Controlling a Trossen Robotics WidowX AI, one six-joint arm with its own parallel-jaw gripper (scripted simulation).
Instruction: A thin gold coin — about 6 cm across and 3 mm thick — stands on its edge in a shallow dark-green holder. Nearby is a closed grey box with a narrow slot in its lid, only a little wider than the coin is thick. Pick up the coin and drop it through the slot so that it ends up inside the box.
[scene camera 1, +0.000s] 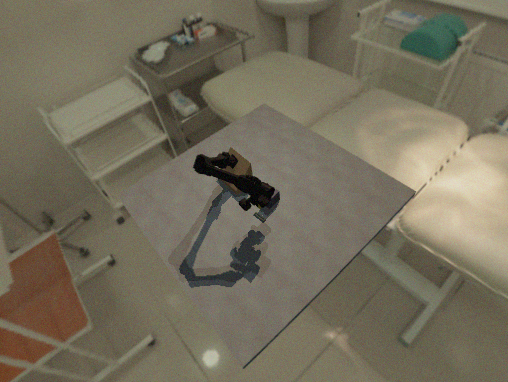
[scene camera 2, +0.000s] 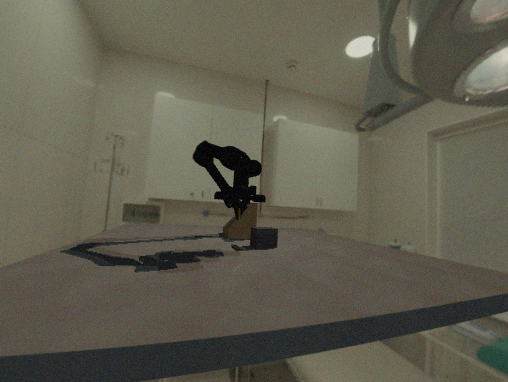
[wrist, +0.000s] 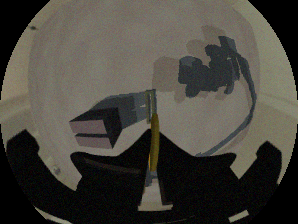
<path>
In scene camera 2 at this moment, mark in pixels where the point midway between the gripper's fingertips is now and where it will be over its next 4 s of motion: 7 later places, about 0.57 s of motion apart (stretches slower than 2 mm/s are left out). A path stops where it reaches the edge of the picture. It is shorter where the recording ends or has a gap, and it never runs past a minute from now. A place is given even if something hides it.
The gripper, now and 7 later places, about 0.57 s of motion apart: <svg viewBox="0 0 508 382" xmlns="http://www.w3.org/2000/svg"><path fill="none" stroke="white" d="M238 220L237 219L237 219L239 219L249 219L259 220L263 220L264 220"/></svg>
</path>
